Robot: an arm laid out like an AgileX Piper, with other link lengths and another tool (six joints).
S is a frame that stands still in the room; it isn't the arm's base.
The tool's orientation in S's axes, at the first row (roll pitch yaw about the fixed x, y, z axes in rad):
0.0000, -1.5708, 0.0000
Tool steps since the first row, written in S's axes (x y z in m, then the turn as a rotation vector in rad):
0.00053, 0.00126, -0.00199, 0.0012, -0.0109, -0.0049
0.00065, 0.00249, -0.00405, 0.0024, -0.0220, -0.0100
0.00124, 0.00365, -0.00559, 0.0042, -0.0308, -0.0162
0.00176, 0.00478, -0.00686, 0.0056, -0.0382, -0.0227
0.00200, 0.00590, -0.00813, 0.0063, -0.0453, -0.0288
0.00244, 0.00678, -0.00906, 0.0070, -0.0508, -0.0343
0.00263, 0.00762, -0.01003, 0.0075, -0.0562, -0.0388
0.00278, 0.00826, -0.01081, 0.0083, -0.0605, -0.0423
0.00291, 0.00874, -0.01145, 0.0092, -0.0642, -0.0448
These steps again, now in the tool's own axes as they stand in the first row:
-0.00199, 0.00126, -0.00053, -0.0049, -0.0109, -0.0012
-0.00405, 0.00249, -0.00065, -0.0100, -0.0220, -0.0024
-0.00559, 0.00365, -0.00124, -0.0162, -0.0308, -0.0042
-0.00686, 0.00478, -0.00176, -0.0227, -0.0382, -0.0056
-0.00813, 0.00590, -0.00200, -0.0288, -0.0453, -0.0063
-0.00906, 0.00678, -0.00244, -0.0343, -0.0508, -0.0070
-0.01003, 0.00762, -0.00263, -0.0388, -0.0562, -0.0075
-0.01081, 0.00826, -0.00278, -0.0423, -0.0605, -0.0083
-0.01145, 0.00874, -0.00291, -0.0448, -0.0642, -0.0092

